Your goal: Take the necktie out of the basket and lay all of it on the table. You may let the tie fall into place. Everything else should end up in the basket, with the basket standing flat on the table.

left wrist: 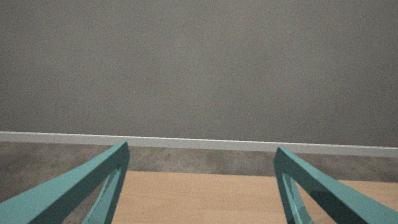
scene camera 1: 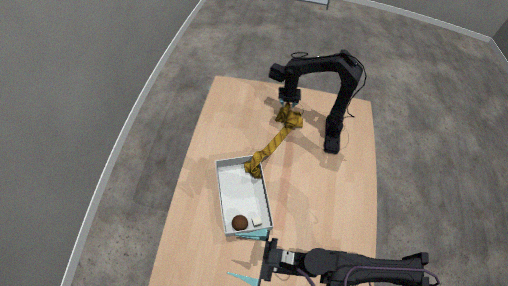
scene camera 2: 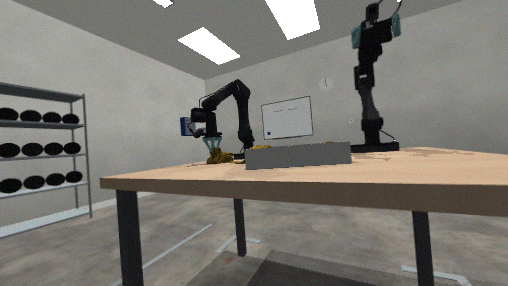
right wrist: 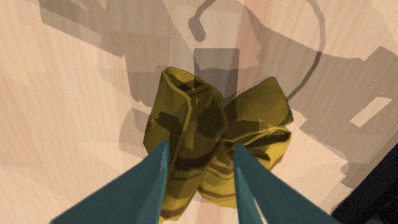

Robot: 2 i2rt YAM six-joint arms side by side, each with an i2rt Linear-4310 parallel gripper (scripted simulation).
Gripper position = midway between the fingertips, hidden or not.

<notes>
I see my left gripper (scene camera 2: pixel 378 20), my right gripper (right wrist: pixel 201 148) and a grey-white basket (scene camera 1: pixel 240 193).
The grey-white basket is seen too in scene camera 2 (scene camera 2: pixel 316 154). My left gripper shows as well in the left wrist view (left wrist: pixel 202 151). The left wrist view does not show the grey-white basket: it is out of frame. The right wrist view misses the grey-white basket: it is out of frame.
</notes>
